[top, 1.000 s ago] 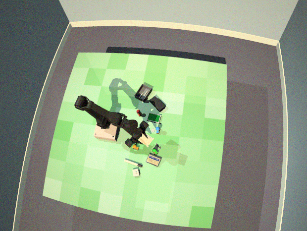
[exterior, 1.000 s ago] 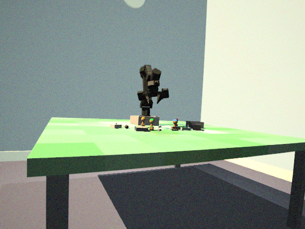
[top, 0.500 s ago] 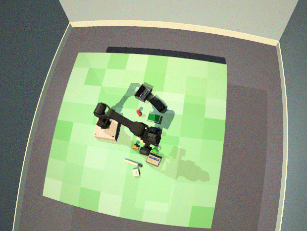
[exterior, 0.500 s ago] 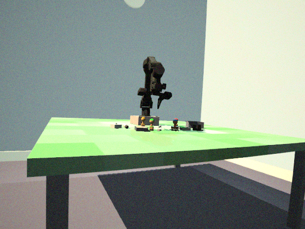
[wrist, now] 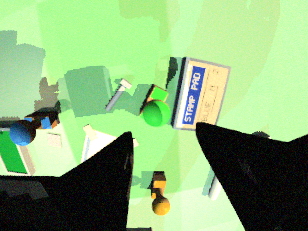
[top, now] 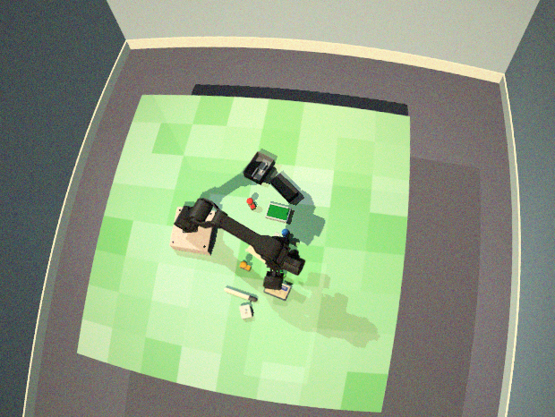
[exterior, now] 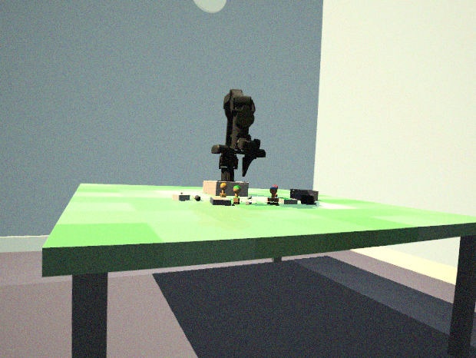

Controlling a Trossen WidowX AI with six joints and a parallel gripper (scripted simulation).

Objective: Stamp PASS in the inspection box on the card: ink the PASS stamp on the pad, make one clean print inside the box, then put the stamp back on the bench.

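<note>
Now: gripper tip 8 cm above the green-knobbed stamp. The rest, counted from my gripper tip: blue-and-white pad (1 cm behind, 6 cm to the right, 8 cm below); then cream card (7 cm behind, 10 cm to the left, 10 cm below); then orange stamp (13 cm behind, 3 cm to the left, 8 cm below).
</note>
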